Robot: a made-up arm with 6 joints.
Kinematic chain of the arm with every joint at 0, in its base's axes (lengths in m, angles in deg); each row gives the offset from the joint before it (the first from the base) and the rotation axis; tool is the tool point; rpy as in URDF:
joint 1: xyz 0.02 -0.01 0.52 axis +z
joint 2: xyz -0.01 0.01 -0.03 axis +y
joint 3: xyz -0.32 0 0.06 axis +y
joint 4: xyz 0.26 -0.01 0.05 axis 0.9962 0 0.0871
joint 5: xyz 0 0 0.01 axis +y
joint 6: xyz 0.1 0.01 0.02 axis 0.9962 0 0.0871
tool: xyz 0 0.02 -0.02 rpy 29.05 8.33 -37.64
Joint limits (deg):
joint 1: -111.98..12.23
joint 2: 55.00..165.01
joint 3: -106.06..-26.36
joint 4: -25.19..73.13
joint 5: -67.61..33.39
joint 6: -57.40..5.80
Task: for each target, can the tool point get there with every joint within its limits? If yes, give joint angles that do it. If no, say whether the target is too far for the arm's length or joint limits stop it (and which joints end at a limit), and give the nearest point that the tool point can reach.
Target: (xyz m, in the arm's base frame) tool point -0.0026 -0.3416 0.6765
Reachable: yes | joints -97.04 80.03 -41.82 -13.05 -29.79 -48.59
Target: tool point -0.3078 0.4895 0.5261
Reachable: no: joint limits stop it (at a limit: joint 1, joint 2, joint 3, joint 5) | nearest point 0.0814 0.0532 0.2756 | short by 0.636 m
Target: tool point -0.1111 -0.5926 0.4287
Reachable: yes | joints -100.47 145.11 -98.87 52.47 -25.09 -44.94
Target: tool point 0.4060 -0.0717 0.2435
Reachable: yes | joints -14.22 152.34 -55.28 -9.27 -50.39 -18.16
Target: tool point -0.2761 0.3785 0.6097
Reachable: no: joint limits stop it (at a limit: joint 1, joint 2, joint 3, joint 5) | nearest point 0.1706 0.0785 0.6515 | short by 0.540 m
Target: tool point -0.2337 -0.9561 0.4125
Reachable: no: too far | nearest point -0.1429 -0.6175 0.4400 | short by 0.352 m
